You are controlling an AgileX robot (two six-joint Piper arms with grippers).
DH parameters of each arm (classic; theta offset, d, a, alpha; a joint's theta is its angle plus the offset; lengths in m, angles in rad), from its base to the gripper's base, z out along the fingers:
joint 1: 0 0.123 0 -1.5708
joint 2: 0.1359 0 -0.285 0
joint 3: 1.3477 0 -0.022 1.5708
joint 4: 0 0.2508 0 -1.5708
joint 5: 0 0 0.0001 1.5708
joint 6: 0 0.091 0 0
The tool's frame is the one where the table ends.
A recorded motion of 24 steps. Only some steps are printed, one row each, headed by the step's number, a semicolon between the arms.
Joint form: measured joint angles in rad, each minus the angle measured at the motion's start. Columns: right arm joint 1, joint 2, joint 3, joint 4, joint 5, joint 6; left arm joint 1, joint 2, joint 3, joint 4, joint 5, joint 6.
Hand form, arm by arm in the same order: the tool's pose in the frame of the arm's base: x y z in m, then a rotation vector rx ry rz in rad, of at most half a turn. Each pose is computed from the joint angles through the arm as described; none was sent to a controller.
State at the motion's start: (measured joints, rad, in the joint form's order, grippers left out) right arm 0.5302 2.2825 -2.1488 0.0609 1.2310 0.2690; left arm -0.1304 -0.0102 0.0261 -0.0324 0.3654 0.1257
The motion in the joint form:
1: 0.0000 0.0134 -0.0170 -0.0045 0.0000 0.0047; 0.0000 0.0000 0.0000 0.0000 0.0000 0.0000
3: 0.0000 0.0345 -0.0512 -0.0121 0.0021 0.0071; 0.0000 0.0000 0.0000 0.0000 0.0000 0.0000
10: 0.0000 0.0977 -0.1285 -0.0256 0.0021 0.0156; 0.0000 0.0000 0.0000 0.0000 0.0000 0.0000
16: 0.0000 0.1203 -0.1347 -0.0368 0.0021 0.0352; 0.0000 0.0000 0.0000 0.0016 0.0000 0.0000
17: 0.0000 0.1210 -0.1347 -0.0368 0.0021 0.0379; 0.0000 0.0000 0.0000 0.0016 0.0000 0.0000
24: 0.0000 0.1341 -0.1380 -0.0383 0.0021 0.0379; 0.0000 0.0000 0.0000 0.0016 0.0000 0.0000
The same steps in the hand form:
1: 0.4239 0.2541 0.2330 -0.3529 2.8586 0.2427; 0.0523 -0.0079 0.1721 0.2181 1.8521 -0.0350
3: 0.4283 0.2559 0.2320 -0.3505 2.8462 0.2386; 0.0523 -0.0079 0.1721 0.2181 1.8521 -0.0350
10: 0.4392 0.2610 0.2216 -0.3403 2.8305 0.2295; 0.0523 -0.0079 0.1721 0.2181 1.8521 -0.0350
16: 0.4419 0.2614 0.2118 -0.3166 2.8469 0.2101; 0.0523 -0.0079 0.1721 0.2191 1.8519 -0.0334
17: 0.4419 0.2615 0.2114 -0.3128 2.8481 0.2103; 0.0523 -0.0079 0.1721 0.2191 1.8519 -0.0334
24: 0.4432 0.2620 0.2056 -0.3141 2.8569 0.2031; 0.0523 -0.0079 0.1721 0.2191 1.8519 -0.0334

